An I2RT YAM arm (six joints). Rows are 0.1 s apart.
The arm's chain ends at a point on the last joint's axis. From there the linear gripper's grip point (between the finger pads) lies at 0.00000 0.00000 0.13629 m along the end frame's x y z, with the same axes.
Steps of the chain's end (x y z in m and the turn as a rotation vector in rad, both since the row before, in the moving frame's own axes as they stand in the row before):
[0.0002, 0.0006, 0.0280, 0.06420, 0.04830, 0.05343]
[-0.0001, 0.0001, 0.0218, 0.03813, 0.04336, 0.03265]
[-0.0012, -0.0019, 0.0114, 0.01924, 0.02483, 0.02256]
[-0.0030, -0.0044, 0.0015, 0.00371, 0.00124, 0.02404]
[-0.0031, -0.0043, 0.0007, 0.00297, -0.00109, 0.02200]
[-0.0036, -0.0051, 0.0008, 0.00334, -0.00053, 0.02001]
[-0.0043, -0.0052, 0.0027, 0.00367, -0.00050, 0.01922]
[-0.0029, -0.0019, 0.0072, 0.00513, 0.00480, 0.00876]
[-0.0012, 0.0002, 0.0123, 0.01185, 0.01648, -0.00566]
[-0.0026, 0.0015, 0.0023, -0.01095, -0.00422, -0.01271]
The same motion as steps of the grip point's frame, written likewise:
[0.0070, -0.0080, 0.0276, 0.06420, 0.04830, 0.05343]
[0.0059, -0.0050, 0.0216, 0.03813, 0.04336, 0.03265]
[0.0022, -0.0045, 0.0113, 0.01924, 0.02483, 0.02256]
[-0.0028, -0.0049, 0.0015, 0.00371, 0.00124, 0.02404]
[-0.0032, -0.0047, 0.0007, 0.00297, -0.00109, 0.02200]
[-0.0037, -0.0056, 0.0008, 0.00334, -0.00053, 0.02001]
[-0.0044, -0.0057, 0.0027, 0.00367, -0.00050, 0.01922]
[-0.0022, -0.0026, 0.0072, 0.00513, 0.00480, 0.00876]
[0.0010, -0.0014, 0.0123, 0.01185, 0.01648, -0.00566]
[-0.0032, 0.0030, 0.0023, -0.01095, -0.00422, -0.01271]

